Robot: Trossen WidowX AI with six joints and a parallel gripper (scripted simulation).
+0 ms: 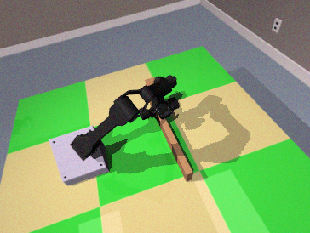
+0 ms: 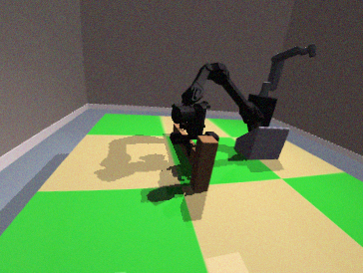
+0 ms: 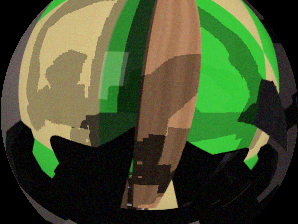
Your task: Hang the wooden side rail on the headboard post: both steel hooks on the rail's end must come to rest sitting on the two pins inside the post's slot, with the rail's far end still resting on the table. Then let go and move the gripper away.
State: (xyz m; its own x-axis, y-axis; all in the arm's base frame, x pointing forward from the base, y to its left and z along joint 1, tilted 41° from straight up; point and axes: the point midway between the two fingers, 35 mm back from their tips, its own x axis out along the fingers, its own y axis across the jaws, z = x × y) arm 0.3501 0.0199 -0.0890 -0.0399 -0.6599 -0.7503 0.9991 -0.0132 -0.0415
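Now: the headboard post 1 cm ahead of my gripper tip, 14 cm to the left of it and 5 cm above it.
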